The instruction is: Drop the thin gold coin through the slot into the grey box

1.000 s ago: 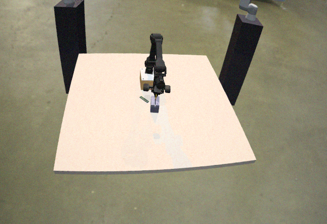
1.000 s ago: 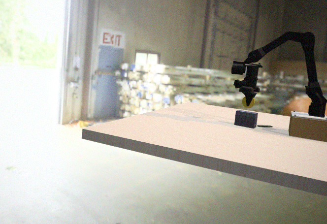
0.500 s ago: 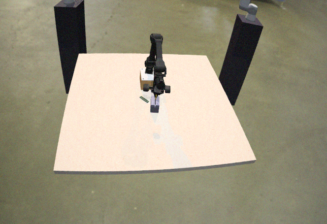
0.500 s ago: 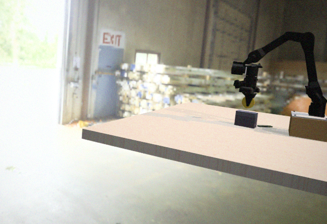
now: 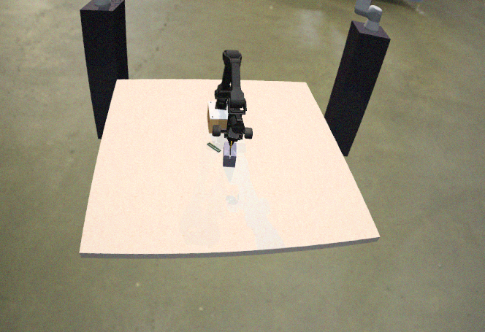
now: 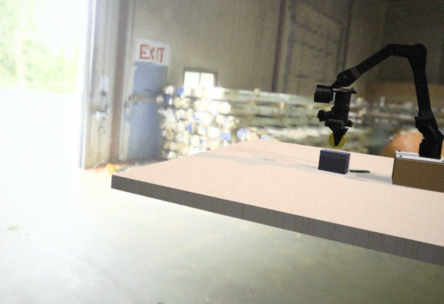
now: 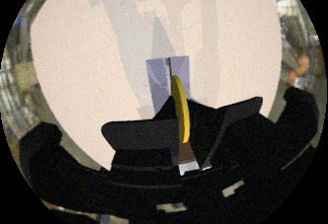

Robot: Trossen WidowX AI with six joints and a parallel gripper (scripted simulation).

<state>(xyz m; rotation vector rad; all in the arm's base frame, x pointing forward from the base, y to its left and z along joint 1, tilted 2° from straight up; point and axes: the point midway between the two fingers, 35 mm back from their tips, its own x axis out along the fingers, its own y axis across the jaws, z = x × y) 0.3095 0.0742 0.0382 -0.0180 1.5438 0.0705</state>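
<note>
Right now the gold coin is 2 cm above my gripper tip.
</note>
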